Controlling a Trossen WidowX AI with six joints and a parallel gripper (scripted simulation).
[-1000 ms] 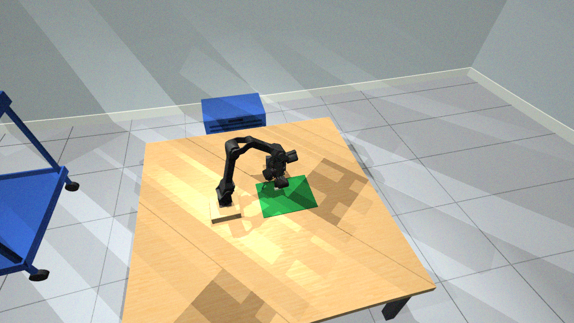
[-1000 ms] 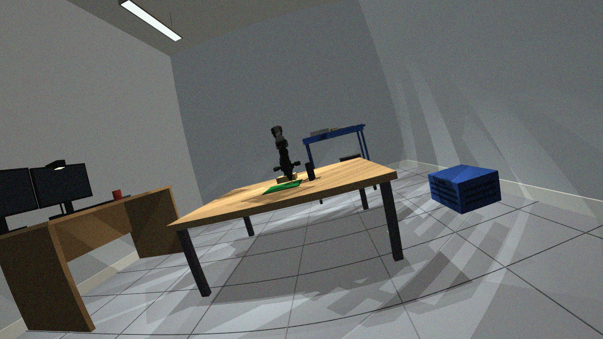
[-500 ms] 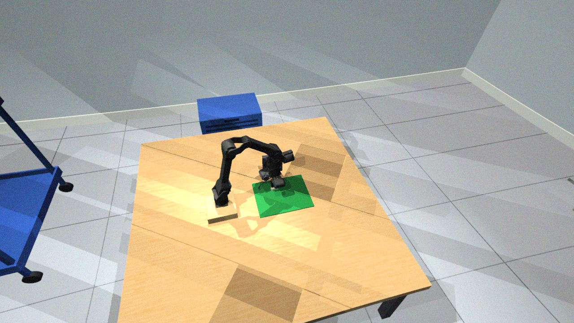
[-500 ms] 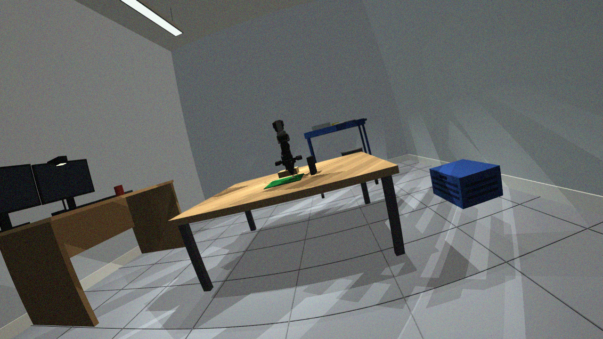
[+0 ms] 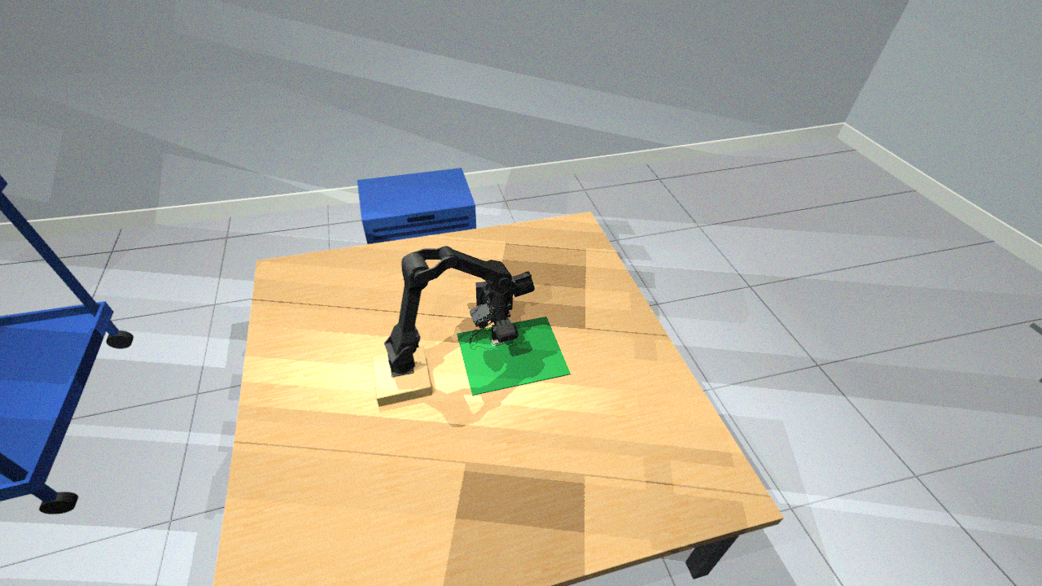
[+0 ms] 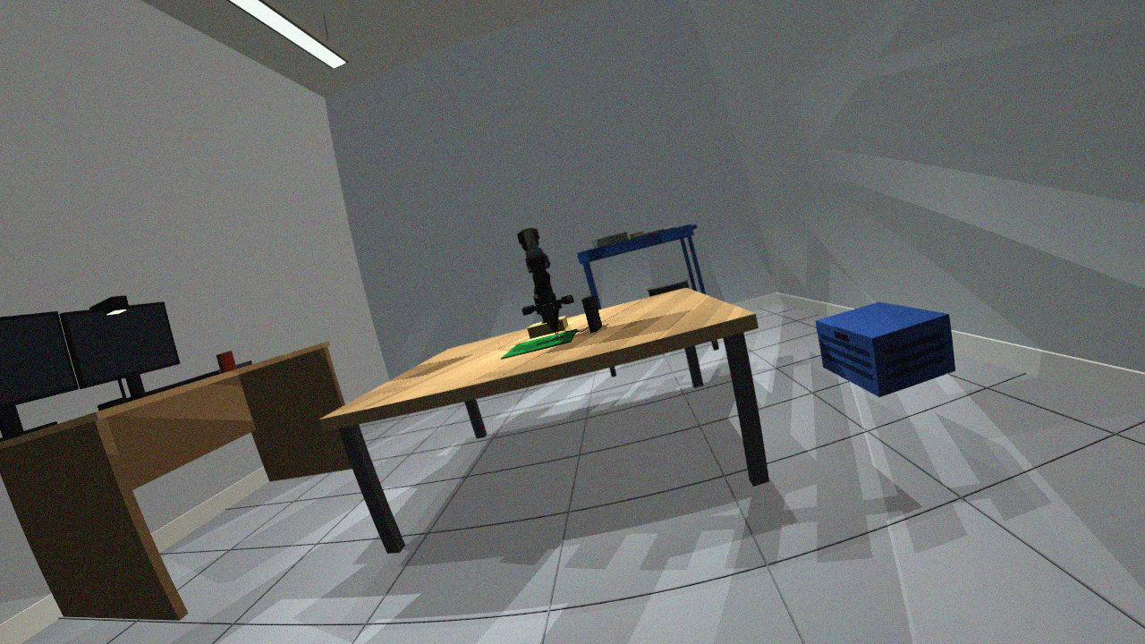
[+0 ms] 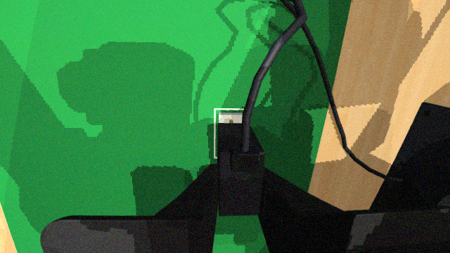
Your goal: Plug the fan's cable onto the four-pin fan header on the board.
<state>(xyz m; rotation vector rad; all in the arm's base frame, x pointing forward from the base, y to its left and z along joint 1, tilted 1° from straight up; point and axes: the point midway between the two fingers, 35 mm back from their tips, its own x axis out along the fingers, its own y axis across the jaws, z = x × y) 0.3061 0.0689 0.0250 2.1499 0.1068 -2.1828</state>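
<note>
Right now my gripper tip is 1 cm past the black fan plug and 1 cm below it. Round my gripper tip: white four-pin header (1 cm behind, 4 cm below); black fan (1 cm ahead, 14 cm to the left, 2 cm above); green board (3 cm ahead, 5 cm to the right, 5 cm below).
</note>
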